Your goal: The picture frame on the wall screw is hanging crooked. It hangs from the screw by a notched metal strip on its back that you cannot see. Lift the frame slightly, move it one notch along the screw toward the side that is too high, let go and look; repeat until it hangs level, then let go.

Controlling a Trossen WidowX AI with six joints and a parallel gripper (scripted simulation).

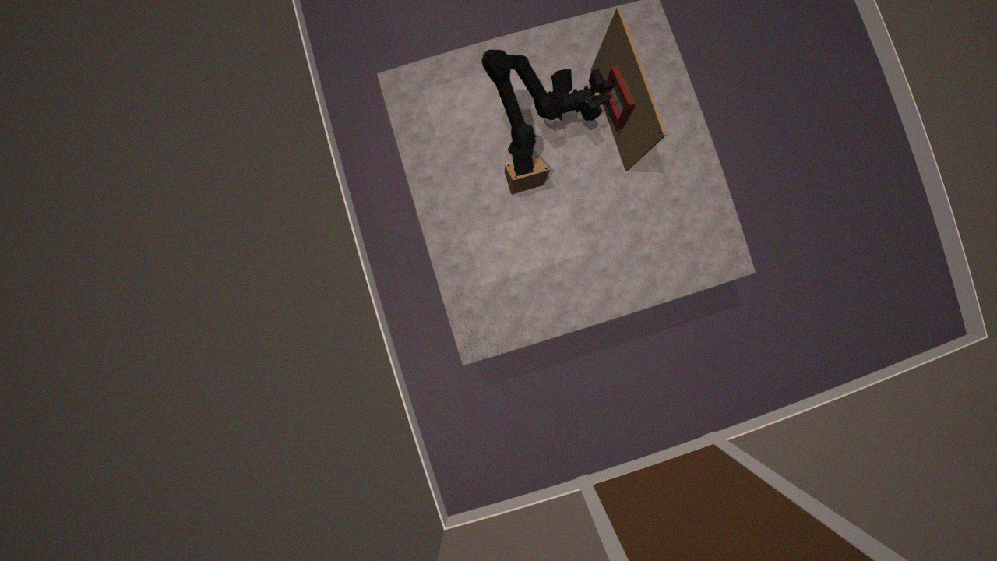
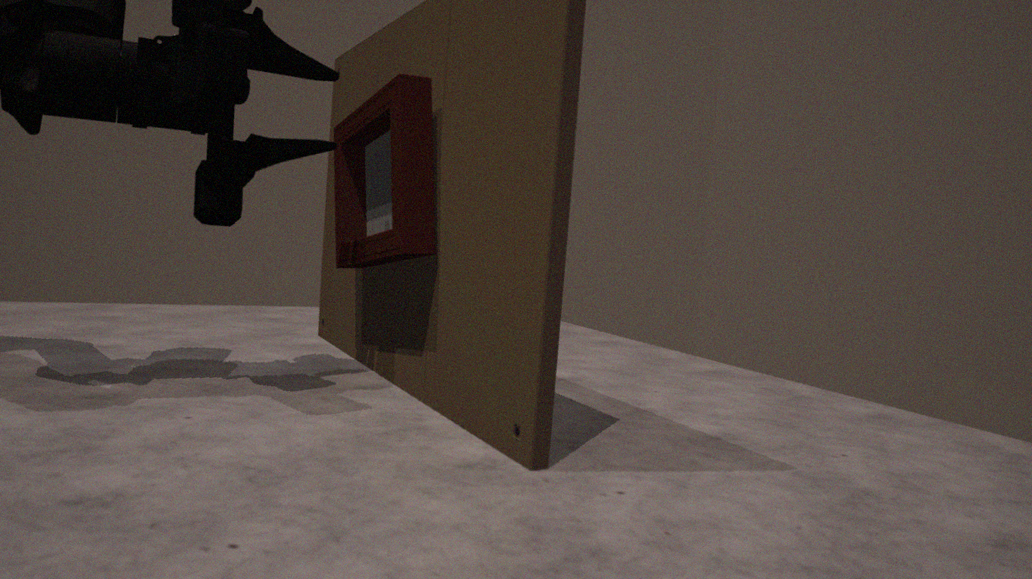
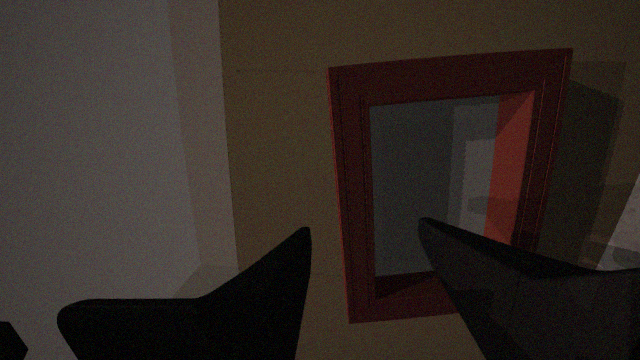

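My gripper tip is 50 mm short of the red picture frame and 50 mm above it. Also, from my gripper tip: tan wall board (60 mm below, 60 mm ahead).
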